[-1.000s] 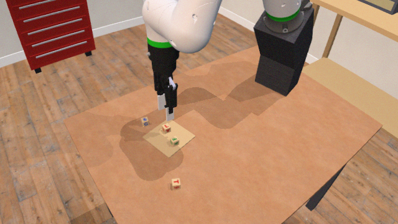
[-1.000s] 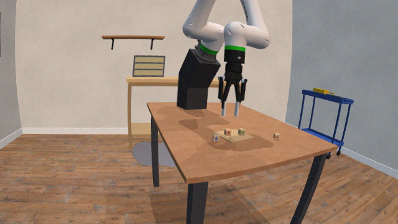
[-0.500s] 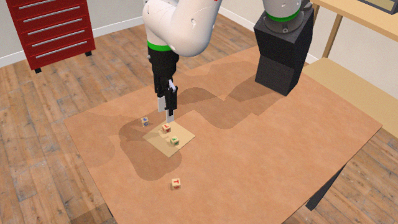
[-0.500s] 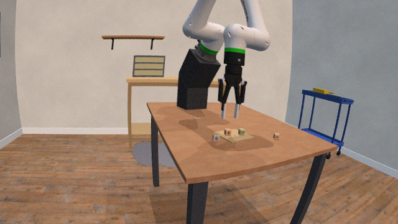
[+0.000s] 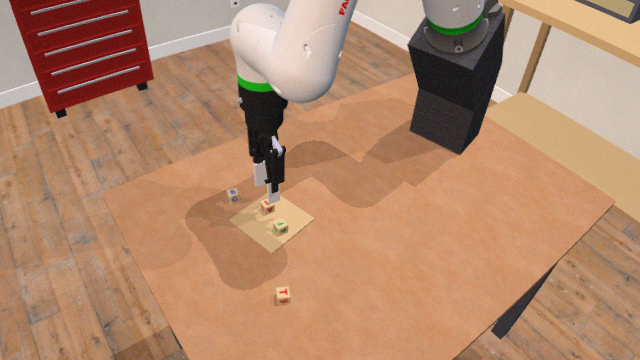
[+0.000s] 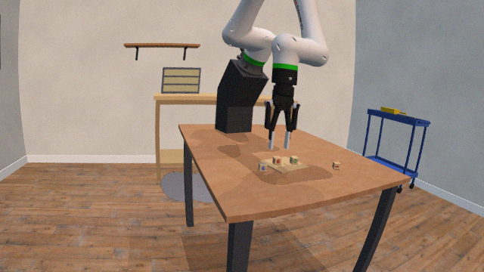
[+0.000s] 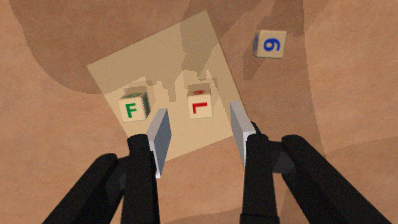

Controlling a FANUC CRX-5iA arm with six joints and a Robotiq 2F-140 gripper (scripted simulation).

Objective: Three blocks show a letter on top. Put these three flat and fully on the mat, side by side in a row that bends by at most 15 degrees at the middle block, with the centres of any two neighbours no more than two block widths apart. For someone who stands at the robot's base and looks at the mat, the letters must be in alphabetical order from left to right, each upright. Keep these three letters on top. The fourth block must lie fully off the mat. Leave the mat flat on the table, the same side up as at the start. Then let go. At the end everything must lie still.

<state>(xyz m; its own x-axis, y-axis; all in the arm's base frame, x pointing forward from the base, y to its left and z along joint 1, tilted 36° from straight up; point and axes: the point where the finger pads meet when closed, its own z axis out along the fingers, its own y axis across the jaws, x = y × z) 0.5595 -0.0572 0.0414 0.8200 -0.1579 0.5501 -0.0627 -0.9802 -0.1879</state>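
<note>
The tan mat lies 10 mm ahead of my hand, 30 mm to the left of it and 90 mm below it.
</note>
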